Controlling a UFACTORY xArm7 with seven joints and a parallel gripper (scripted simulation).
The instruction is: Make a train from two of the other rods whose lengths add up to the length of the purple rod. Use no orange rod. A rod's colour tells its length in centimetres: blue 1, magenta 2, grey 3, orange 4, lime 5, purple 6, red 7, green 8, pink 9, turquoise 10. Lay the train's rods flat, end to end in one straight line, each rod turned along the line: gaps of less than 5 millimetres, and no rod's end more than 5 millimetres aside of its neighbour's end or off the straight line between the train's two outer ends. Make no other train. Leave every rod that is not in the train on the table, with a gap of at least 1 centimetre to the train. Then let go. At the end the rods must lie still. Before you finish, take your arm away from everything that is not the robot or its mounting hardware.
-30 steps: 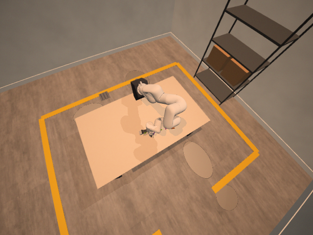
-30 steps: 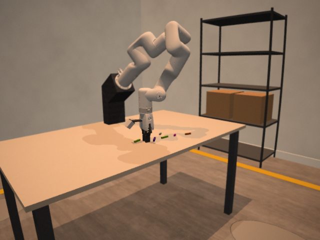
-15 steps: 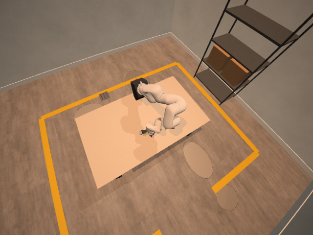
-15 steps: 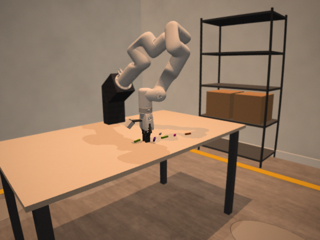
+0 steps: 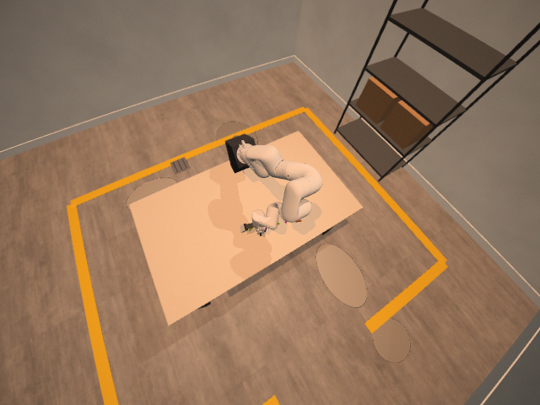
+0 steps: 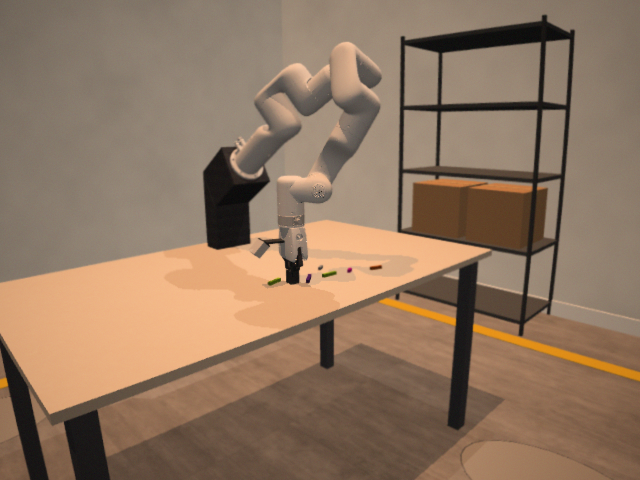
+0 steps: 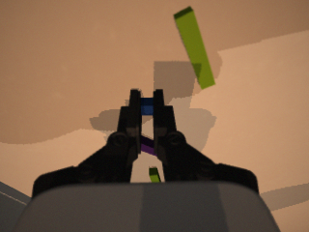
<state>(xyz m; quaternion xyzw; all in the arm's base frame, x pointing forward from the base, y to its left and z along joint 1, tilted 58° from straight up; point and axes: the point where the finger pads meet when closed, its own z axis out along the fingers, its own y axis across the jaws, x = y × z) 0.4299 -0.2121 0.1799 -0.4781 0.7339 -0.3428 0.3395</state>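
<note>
Now: hand 2 cm above the small blue rod. The rest, counted from my hand: purple rod: 5 cm to the left, 3 cm ahead, 2 cm below; then grey rod: 17 cm to the left, 2 cm below, 1 cm ahead; then magenta rod: 18 cm to the left, 10 cm ahead, 2 cm below.
</note>
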